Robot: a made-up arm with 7 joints.
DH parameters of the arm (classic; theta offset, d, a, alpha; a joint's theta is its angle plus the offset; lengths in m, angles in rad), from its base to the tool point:
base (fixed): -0.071 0 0 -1.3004
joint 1: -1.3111 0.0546 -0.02 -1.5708
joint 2: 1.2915 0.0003 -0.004 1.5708
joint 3: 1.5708 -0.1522 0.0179 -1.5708
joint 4: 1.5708 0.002 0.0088 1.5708
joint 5: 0 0.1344 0.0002 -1.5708
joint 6: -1.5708 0 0.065 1.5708
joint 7: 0 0.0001 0 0
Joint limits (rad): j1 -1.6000..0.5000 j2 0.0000..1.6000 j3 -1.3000..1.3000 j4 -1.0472..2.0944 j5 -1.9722..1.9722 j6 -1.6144..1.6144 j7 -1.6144..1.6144
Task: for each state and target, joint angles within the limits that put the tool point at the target. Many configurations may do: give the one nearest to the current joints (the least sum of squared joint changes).
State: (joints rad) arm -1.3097 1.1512 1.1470 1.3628 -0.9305 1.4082 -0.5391
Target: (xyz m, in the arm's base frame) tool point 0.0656 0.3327 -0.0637
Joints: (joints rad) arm -0.6202 1.5863 0.8257 1.7046 -0.6340 1.5374 -0.5391
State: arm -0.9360 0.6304 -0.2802 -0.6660 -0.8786 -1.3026 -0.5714
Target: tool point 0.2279 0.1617 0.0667
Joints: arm -0.9253 0.7946 0.0470 0.0891 -1.1696 -1.0927 -0.5714
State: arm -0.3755 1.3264 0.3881 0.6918 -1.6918 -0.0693 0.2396
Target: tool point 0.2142 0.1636 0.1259
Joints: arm -0.7366 1.4864 0.1942 -0.0863 -1.6955 0.0144 0.2396
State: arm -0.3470 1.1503 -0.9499 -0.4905 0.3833 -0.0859 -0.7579
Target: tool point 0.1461 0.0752 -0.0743
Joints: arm -0.2147 1.6000 -0.3959 -0.6020 0.2603 -0.5758 -0.7579
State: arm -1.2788 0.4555 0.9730 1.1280 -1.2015 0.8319 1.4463
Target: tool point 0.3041 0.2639 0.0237
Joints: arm -1.5060 0.8403 1.0308 1.2847 -1.1422 0.2171 1.4463
